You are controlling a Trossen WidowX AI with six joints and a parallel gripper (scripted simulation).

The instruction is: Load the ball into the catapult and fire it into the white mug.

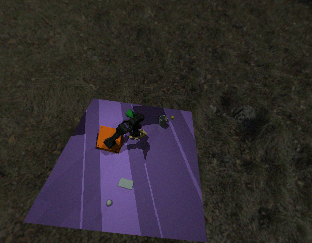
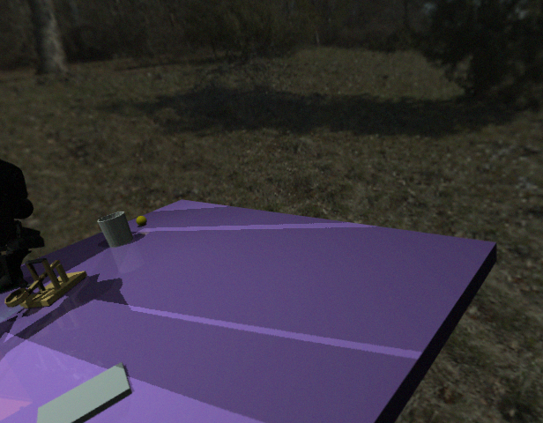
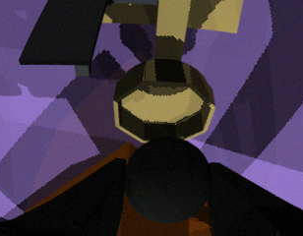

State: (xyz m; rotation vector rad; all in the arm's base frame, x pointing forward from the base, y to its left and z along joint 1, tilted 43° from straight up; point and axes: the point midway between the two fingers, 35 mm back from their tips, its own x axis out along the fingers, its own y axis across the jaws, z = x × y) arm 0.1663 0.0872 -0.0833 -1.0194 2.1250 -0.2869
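Now: the black ball 10 mm above my gripper tip. Round my gripper tip: grey flat plate (440 mm to the right, 90 mm below, 20 mm ahead); then white mug (330 mm ahead, 250 mm to the left, 60 mm below); then wooden catapult (50 mm to the left, 40 mm below, 40 mm ahead).
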